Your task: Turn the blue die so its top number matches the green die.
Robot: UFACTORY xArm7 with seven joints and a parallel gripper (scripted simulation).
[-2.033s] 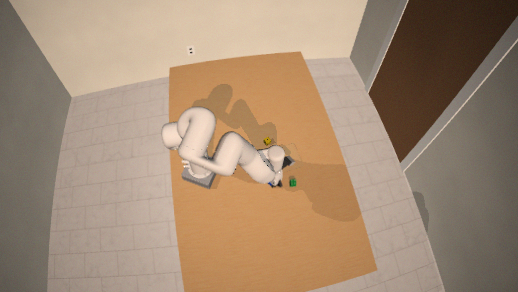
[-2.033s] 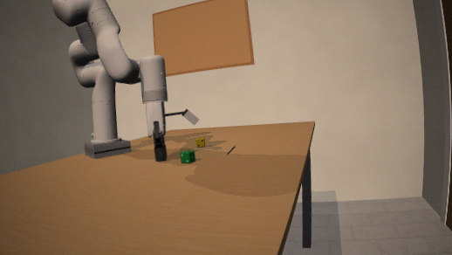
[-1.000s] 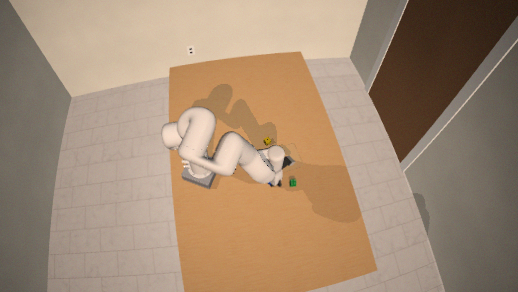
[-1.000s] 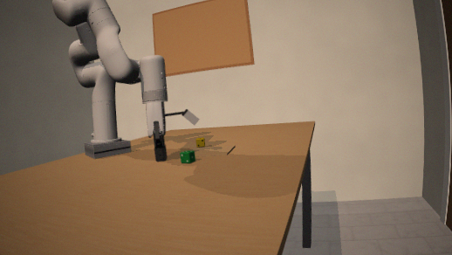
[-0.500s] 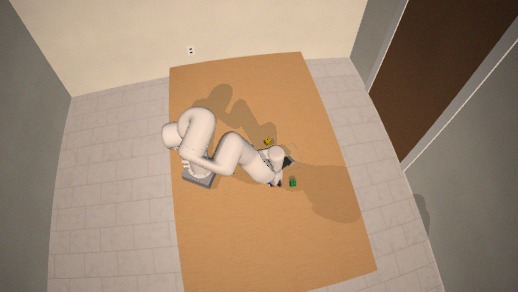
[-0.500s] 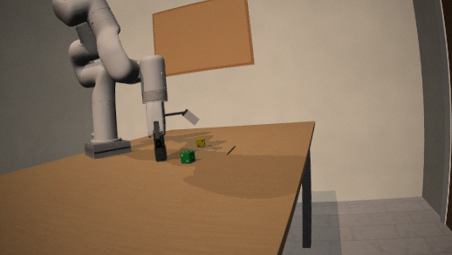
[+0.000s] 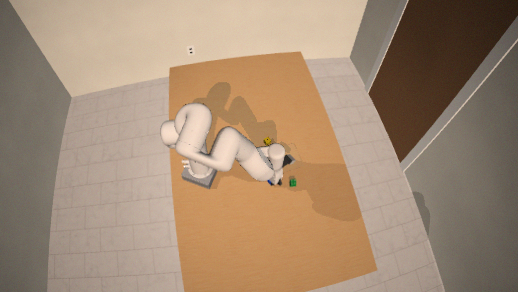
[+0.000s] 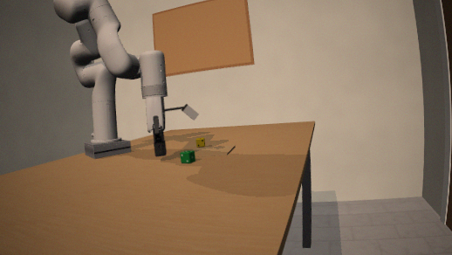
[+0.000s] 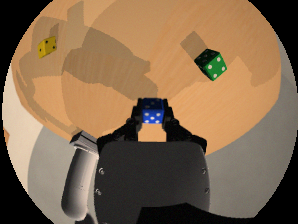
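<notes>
My gripper is now 11 cm short of the green die, 2 cm above it and 1 cm to the left of it. Round my hand: yellow die 23 cm to the left, 2 cm below, 2 cm behind; then blue die 1 cm below.
</notes>
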